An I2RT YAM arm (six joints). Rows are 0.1 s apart.
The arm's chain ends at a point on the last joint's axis. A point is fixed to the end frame.
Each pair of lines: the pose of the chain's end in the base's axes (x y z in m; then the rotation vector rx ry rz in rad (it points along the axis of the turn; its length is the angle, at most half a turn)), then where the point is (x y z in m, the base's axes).
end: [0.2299 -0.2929 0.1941 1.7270 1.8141 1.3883]
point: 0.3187 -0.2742 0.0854
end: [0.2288 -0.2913 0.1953 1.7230 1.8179 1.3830]
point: 0.3176 -0.2730 0.0865
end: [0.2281 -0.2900 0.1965 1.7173 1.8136 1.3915]
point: 0.3177 -0.2713 0.0884
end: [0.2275 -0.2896 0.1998 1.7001 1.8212 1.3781]
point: 0.3177 -0.2723 0.0919
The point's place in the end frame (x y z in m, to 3 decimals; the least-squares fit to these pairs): -0.049 -0.032 0.129
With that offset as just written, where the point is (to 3 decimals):
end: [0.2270 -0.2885 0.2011 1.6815 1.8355 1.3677]
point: 0.317 -0.272 0.093
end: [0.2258 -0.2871 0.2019 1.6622 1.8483 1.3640]
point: 0.317 -0.271 0.095
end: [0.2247 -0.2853 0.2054 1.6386 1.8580 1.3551]
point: 0.317 -0.270 0.099
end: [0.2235 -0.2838 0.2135 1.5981 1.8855 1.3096]
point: 0.316 -0.272 0.107
